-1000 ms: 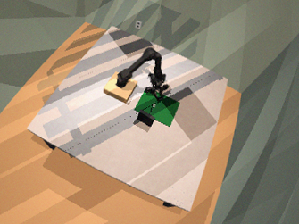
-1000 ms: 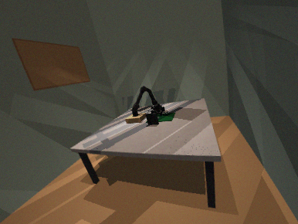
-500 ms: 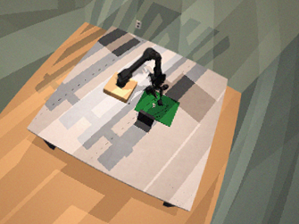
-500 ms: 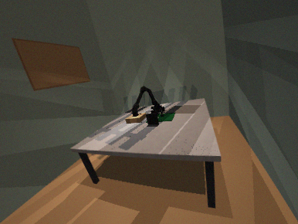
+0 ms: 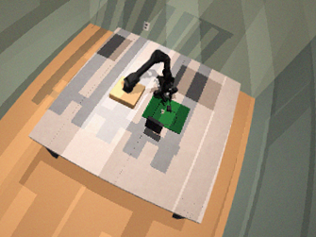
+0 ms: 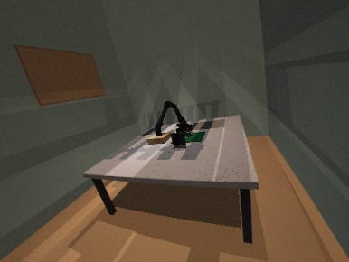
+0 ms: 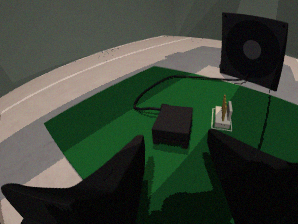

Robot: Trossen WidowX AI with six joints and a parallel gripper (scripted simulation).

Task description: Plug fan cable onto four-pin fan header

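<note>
Right now the black fan plug is 30 mm ahead of my gripper tip, 30 mm to the right of it and 20 mm below it. The rest, counted from my gripper tip: green circuit board 30 mm ahead, 60 mm to the right, 50 mm below; black fan 30 mm ahead, 230 mm to the right, 20 mm above; four-pin fan header 10 mm ahead, 80 mm to the right, 40 mm below.
</note>
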